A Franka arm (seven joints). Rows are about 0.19 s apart.
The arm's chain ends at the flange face. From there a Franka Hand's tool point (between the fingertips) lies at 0.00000 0.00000 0.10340 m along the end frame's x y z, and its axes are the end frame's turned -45 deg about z.
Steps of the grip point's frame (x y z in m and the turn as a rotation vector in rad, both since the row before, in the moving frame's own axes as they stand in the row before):
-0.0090 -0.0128 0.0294 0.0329 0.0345 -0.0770
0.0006 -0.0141 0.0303 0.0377 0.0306 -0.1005
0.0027 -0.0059 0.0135 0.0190 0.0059 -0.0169
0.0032 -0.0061 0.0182 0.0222 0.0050 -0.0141
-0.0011 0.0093 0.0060 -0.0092 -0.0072 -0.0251
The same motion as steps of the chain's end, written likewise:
-0.0153 0.0022 0.0295 0.0477 0.0011 -0.0770
-0.0088 -0.0054 0.0304 0.0483 -0.0050 -0.1005
-0.0013 -0.0043 0.0135 0.0176 -0.0093 -0.0169
-0.0008 -0.0046 0.0182 0.0192 -0.0122 -0.0141
0.0056 0.0062 0.0060 -0.0116 0.0014 -0.0251

